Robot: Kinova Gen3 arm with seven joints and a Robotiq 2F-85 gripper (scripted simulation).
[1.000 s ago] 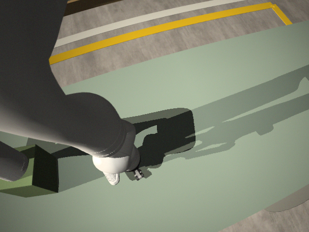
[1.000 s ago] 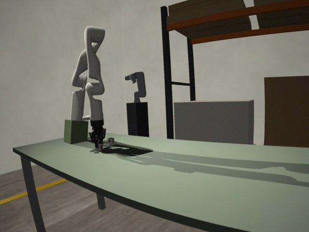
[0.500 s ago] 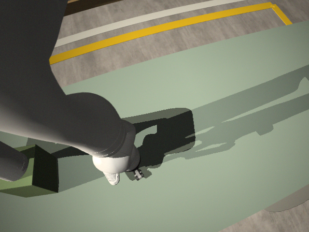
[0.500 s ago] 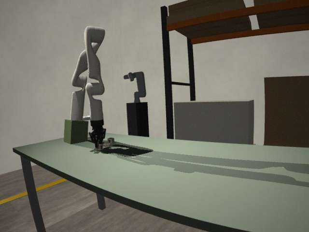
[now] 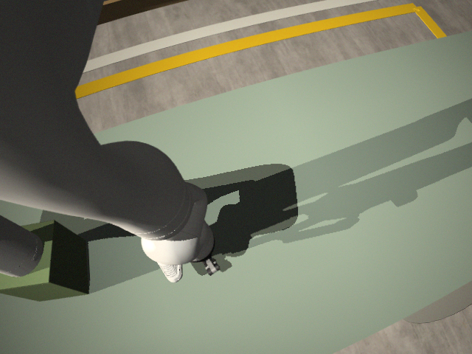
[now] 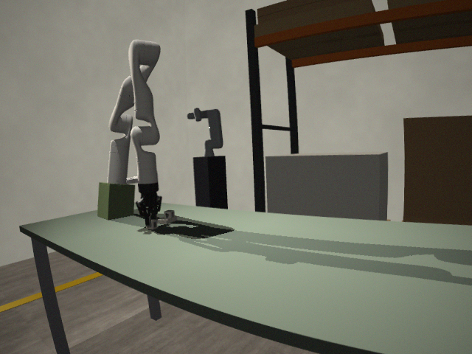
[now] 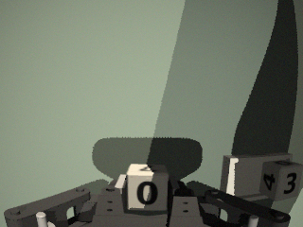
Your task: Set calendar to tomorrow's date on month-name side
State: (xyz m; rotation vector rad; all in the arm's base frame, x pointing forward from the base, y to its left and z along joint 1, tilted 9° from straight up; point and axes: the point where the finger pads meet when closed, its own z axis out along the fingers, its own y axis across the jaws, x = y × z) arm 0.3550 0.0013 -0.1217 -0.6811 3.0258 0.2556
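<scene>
Right now the white cube is 1 cm below my hand. Also, from my hand: white tray: 5 cm behind, 10 cm to the left, 2 cm below.
</scene>
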